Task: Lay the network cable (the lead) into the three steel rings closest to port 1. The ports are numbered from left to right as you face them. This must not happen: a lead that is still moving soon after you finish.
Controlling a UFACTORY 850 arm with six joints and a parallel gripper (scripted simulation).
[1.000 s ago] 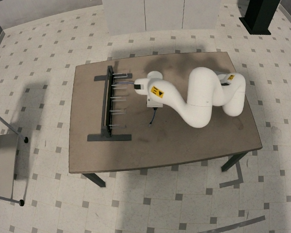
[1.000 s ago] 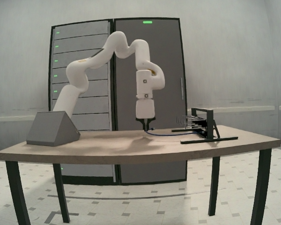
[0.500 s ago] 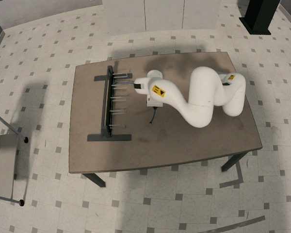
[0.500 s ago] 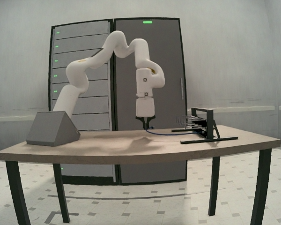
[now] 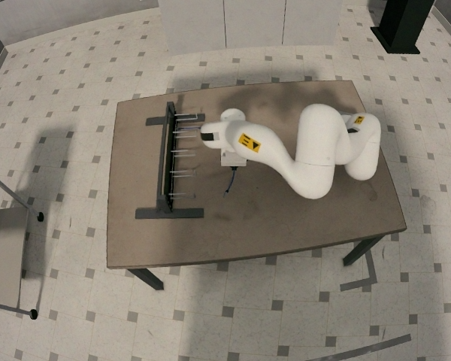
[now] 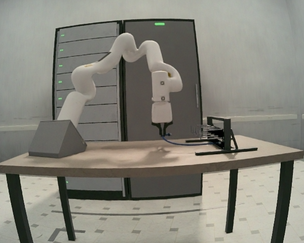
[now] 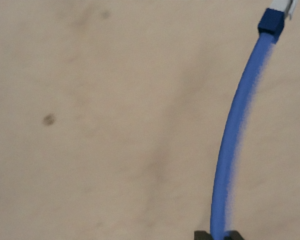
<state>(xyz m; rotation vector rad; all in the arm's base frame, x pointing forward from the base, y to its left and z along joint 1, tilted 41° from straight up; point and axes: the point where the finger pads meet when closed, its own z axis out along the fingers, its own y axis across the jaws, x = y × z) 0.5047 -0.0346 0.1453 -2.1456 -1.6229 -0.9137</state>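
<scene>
Now: the plug 50 mm ahead of my hand, 110 mm to the left of it and 20 mm below it. Also, from my hand: black port rack 270 mm ahead, 100 mm to the right, 10 mm below.
</scene>
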